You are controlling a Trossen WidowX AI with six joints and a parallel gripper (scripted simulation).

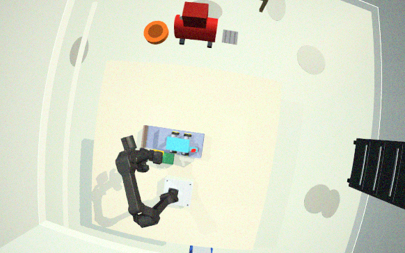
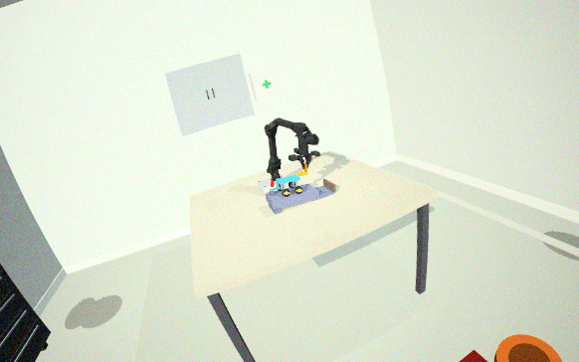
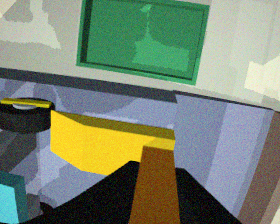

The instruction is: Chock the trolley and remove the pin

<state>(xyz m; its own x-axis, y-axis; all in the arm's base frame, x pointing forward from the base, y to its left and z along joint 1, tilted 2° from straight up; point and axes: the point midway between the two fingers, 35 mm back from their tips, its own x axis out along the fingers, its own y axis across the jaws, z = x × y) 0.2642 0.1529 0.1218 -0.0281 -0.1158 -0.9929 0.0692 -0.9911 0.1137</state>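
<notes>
The stop pin is 60 mm ahead of my gripper tip, 230 mm to the right of it and 20 mm below it. The rest, counted from my gripper tip: cyan trolley (80 mm ahead, 140 mm to the right, 40 mm below); then green tray (50 mm behind, 50 mm to the right, 160 mm below); then yellow chock (20 mm to the right, 10 mm below).
</notes>
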